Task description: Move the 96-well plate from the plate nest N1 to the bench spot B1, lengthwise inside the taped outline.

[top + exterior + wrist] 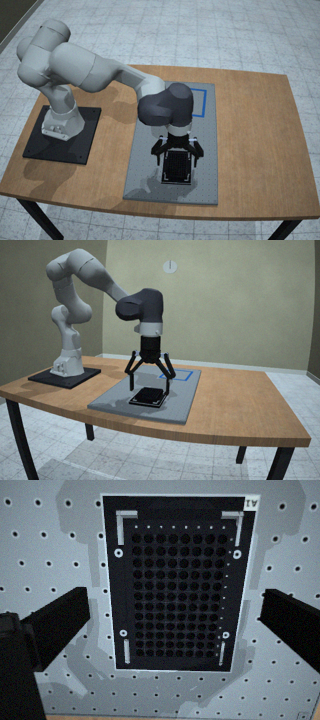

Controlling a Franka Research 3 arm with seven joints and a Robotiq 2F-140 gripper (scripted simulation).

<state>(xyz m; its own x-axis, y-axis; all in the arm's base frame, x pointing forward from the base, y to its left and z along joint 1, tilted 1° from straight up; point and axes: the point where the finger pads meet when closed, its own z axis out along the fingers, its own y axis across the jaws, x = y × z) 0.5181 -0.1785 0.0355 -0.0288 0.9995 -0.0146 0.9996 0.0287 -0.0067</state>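
Right now the black 96-well plate is 2 cm below my hand. Round my hand: black plate nest N1: 3 cm below.
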